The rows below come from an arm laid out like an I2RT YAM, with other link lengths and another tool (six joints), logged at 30 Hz.
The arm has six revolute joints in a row. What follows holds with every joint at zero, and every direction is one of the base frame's.
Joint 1 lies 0.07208 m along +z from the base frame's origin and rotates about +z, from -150.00 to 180.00 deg.
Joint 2 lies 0.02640 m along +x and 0.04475 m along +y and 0.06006 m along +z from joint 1 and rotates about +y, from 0.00 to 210.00 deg.
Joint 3 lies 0.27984 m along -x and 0.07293 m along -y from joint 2 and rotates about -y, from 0.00 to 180.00 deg.
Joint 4 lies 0.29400 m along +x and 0.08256 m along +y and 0.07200 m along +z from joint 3 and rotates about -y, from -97.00 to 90.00 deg.
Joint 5 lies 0.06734 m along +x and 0.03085 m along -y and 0.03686 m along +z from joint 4 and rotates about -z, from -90.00 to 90.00 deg.
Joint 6 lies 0.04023 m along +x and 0.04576 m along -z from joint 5 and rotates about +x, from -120.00 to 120.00 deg.
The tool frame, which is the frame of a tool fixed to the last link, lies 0.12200 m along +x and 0.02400 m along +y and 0.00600 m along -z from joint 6; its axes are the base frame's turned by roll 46.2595, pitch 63.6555 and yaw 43.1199 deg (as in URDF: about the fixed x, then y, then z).
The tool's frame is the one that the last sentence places.
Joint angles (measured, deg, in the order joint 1, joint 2, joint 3, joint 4, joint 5, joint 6), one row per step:
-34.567 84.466 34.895 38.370 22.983 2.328
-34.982 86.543 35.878 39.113 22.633 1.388
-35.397 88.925 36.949 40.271 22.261 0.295
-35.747 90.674 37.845 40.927 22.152 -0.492
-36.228 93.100 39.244 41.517 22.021 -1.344
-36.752 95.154 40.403 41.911 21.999 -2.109
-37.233 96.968 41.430 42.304 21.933 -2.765
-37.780 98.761 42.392 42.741 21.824 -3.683
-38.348 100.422 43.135 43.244 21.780 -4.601
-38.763 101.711 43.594 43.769 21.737 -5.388
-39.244 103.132 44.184 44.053 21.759 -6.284
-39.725 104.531 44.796 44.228 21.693 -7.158
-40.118 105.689 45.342 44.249 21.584 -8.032
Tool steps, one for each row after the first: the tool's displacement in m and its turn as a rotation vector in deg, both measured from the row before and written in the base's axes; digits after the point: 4 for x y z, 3 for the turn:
0.0038 -0.0057 -0.0056 -0.233 1.033 0.099
0.0045 -0.0062 -0.0061 -0.419 0.993 0.153
0.0028 -0.0053 -0.0046 -0.274 0.804 -0.094
0.0040 -0.0076 -0.0066 -0.157 1.050 -0.187
0.0022 -0.0073 -0.0065 -0.084 1.042 -0.348
0.0019 -0.0065 -0.0058 -0.077 0.858 -0.279
0.0012 -0.0068 -0.0063 -0.189 1.073 -0.243
0.0000 -0.0064 -0.0068 -0.177 1.099 -0.321
-0.0003 -0.0045 -0.0058 -0.174 0.902 -0.194
-0.0007 -0.0052 -0.0070 -0.077 1.193 -0.292
-0.0007 -0.0050 -0.0072 0.004 1.209 -0.204
-0.0006 -0.0040 -0.0063 0.009 1.183 -0.067

